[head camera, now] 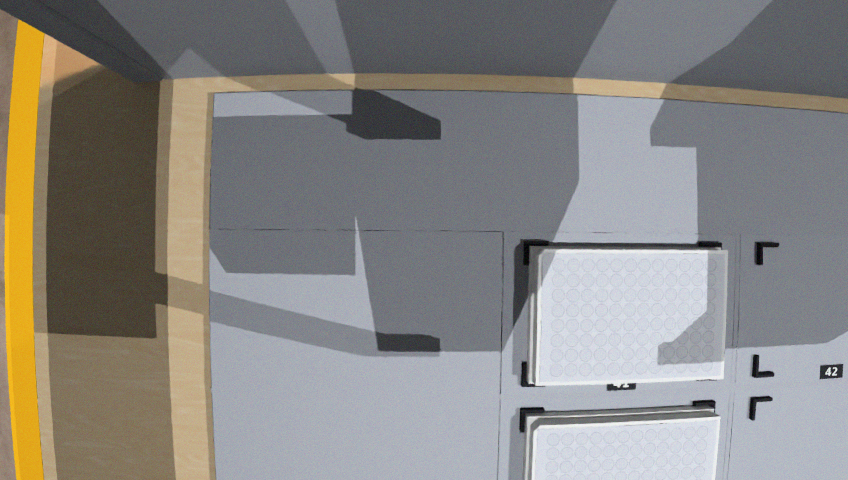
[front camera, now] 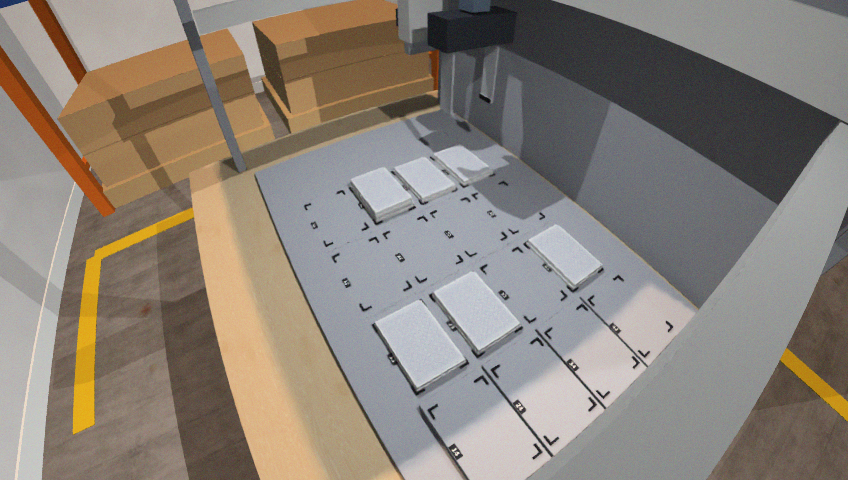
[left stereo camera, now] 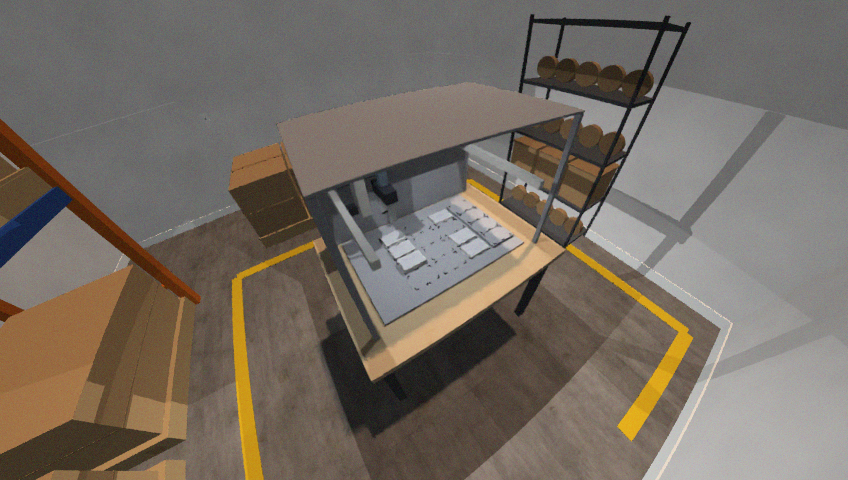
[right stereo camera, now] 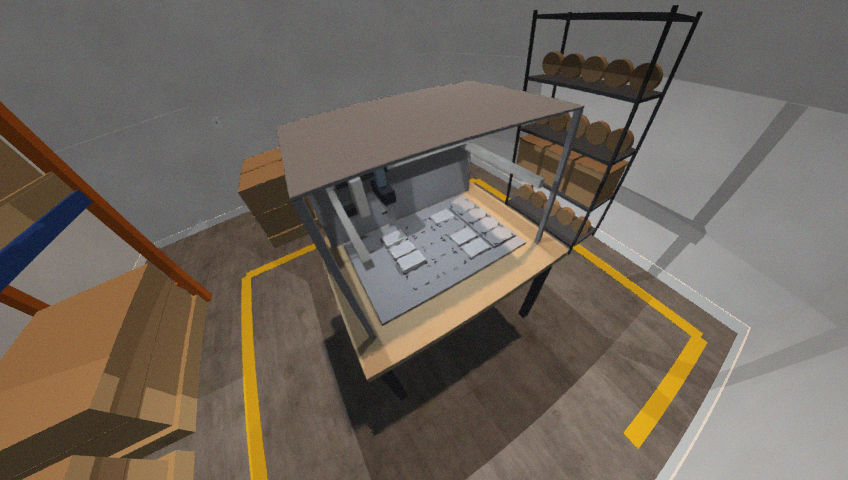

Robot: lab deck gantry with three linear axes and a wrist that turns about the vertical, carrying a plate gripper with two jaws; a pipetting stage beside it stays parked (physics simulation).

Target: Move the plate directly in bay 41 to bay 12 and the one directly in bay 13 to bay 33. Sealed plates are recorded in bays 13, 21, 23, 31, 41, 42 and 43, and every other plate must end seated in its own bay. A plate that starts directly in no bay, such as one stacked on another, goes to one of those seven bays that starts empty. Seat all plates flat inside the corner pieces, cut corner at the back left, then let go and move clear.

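Places are measured from the robot's base along level axes (x up, y ahead, z left), in centimetres.
Where they show: gripper, between the fingertips: [front camera: 467,105] [left stereo camera: 389,217] [right stereo camera: 389,217]; robot's base, origin of its link: [front camera: 306,206] [left stereo camera: 416,289] [right stereo camera: 415,289].
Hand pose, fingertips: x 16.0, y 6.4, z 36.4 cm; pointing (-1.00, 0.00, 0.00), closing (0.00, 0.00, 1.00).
Note:
Each offset is from my fingertips to the top centre of the thing. "spot": to the spot under its first point.
In the front view, white sealed plates sit in bay 41 @(spot: dx -14.6, dy +0.7, dz +0.1 cm) [front camera: 464,162] [head camera: 630,309], bay 31 @(spot: dx -14.6, dy +0.5, dz -11.1 cm) [front camera: 423,177] [head camera: 624,455], bay 43 @(spot: dx -14.6, dy +32.7, dz -0.3 cm) [front camera: 564,252], bay 23 @(spot: dx -14.6, dy +33.1, dz -21.6 cm) [front camera: 476,309] and bay 13 @(spot: dx -14.6, dy +33.4, dz -32.2 cm) [front camera: 420,343]. The white plate at bay 21 @(spot: dx -13.3, dy +0.8, dz -21.7 cm) [front camera: 380,190] looks thicker, like two stacked plates. Bays 12, 33 and 42 hold no plate. My gripper [front camera: 474,110] is open and empty, raised near the back left corner, behind and above the plate in bay 41; its black body also shows in the stereo views. The head view shows the jaws' shadows, not the jaws. Cut corners are too faint to tell.
The pale pipetting stage [front camera: 412,26] hangs beside the gripper body. The grey back wall [front camera: 642,208] stands behind the deck, and a grey post [front camera: 217,107] stands at its left. Bays 11, 22, 32, 14, 24, 34 and 44 hold no plate. Cardboard boxes [front camera: 178,118] stand beyond the table.

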